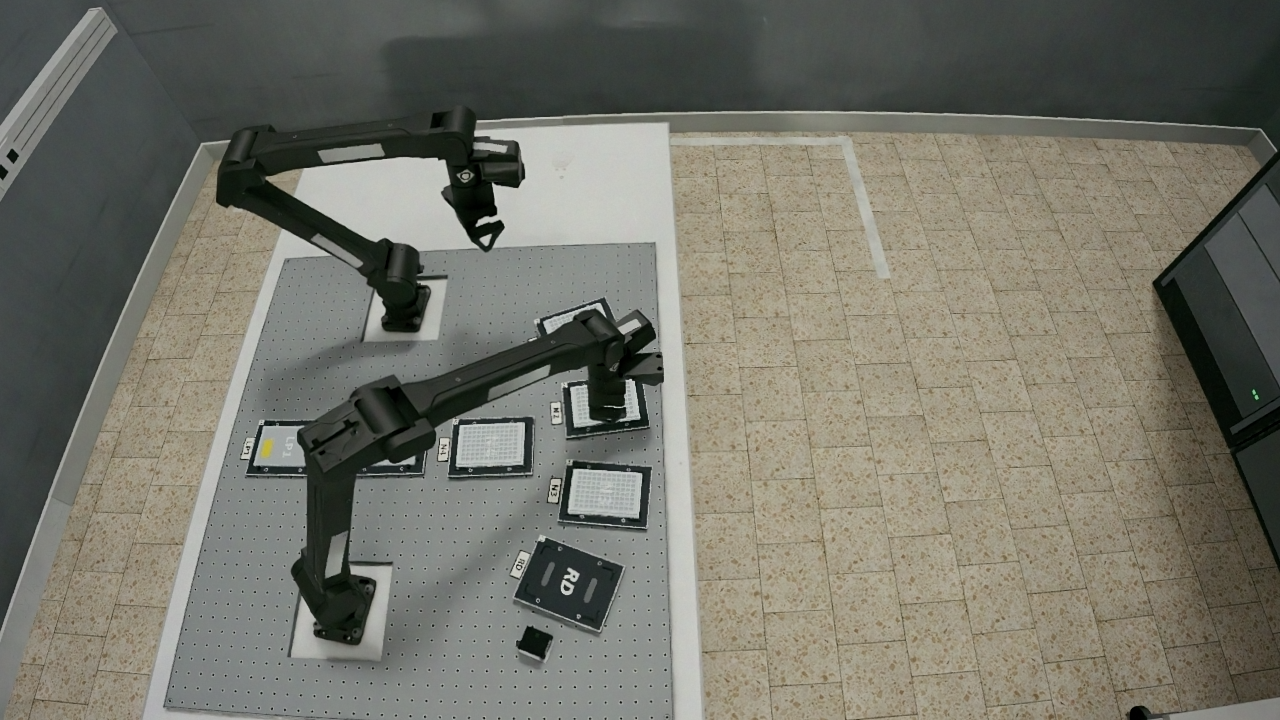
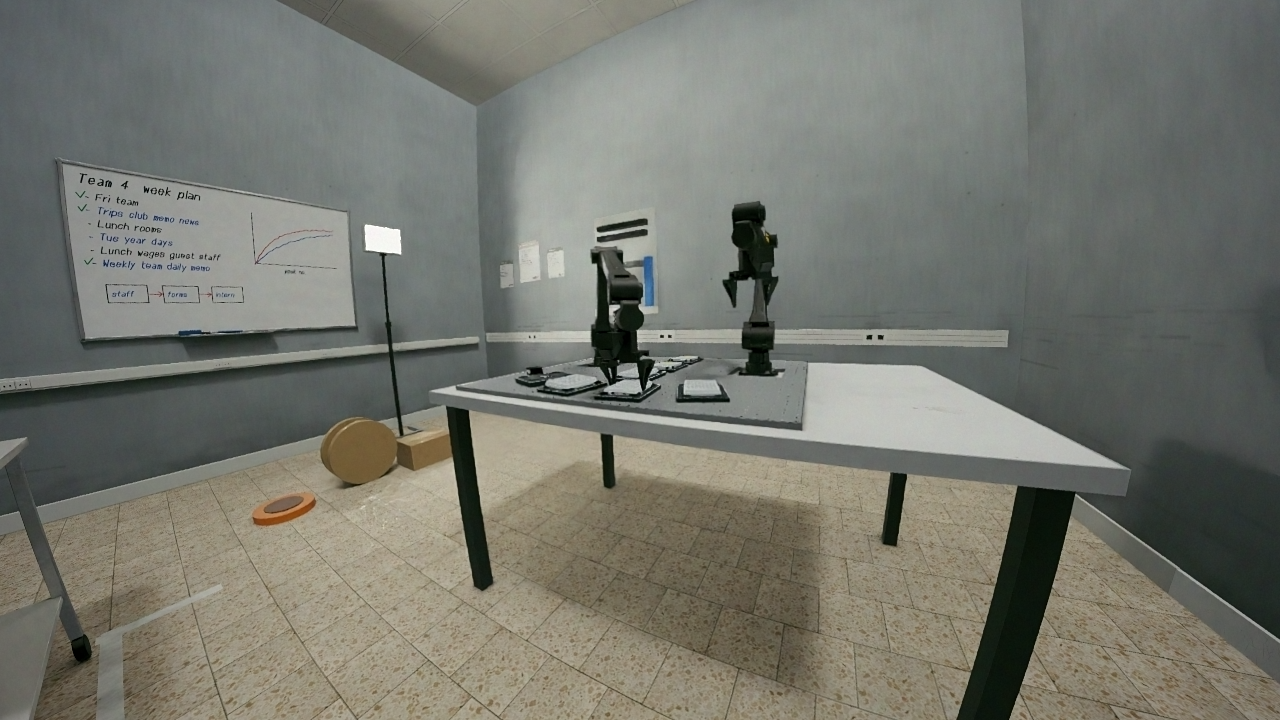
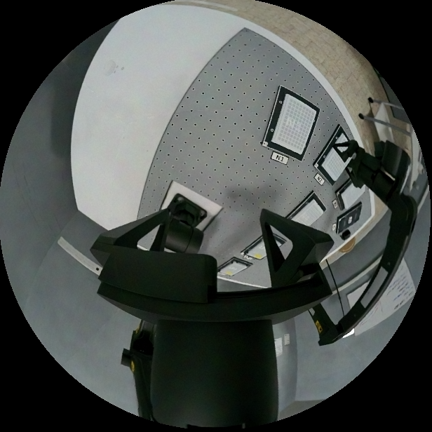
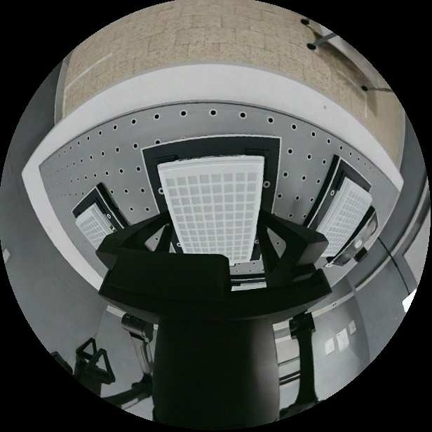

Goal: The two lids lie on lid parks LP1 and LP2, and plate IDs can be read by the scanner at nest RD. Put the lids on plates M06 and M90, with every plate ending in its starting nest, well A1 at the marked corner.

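Seen in the pictures: left gripper, fingertip midpoint: [image 1: 477, 234] [image 2: 750, 306]; right gripper, fingertip midpoint: [image 1: 608, 403] [image 2: 628, 389]; left arm's base, origin of the base link: [image 1: 407, 309] [image 2: 758, 375]; right arm's base, origin of the base link: [image 1: 347, 608].
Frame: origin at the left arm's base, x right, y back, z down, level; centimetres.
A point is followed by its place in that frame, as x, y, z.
Note:
My right gripper [image 1: 608, 416] {20.6, -48.2, -2.6} [image 2: 627, 383] {20.6, -48.2, -2.6} [image 4: 214, 213] is low over nest N2, shut on the white plate [image 1: 634, 402] {20.7, -53.2, -3.9} [image 4: 215, 190] there, with a finger along each side. The plate sits level in its nest. My left gripper [image 1: 486, 238] {-3.0, -21.0, -23.2} [image 2: 750, 299] {-3.0, -21.0, -23.2} [image 3: 214, 213] is open and empty, high above the back of the table. White plates also sit at N1 [image 1: 565, 319] {2.5, -37.0, -3.7} [image 3: 292, 124], N3 [image 1: 605, 494] {39.8, -49.8, -4.2} and N4 [image 1: 491, 445] {31.8, -26.8, -3.1}. A clear lid with a yellow mark [image 1: 268, 447] {36.9, 19.1, -3.1} lies on LP1. LP2 [image 1: 410, 465] {37.0, -11.7, -3.0} is mostly hidden by the right arm. Plate IDs are unreadable.
Nest RD [image 1: 567, 583] {56.2, -45.0, -3.1} holds no plate; a small black device [image 1: 535, 642] {66.8, -41.3, -4.8} stands beside it. The right arm [image 1: 501, 380] {36.0, -36.8, -38.1} reaches over the pegboard [image 1: 465, 573] {56.0, -26.3, -1.3}, across LP1, LP2 and beside N1. A whiteboard [image 2: 210, 241] hangs on the wall.

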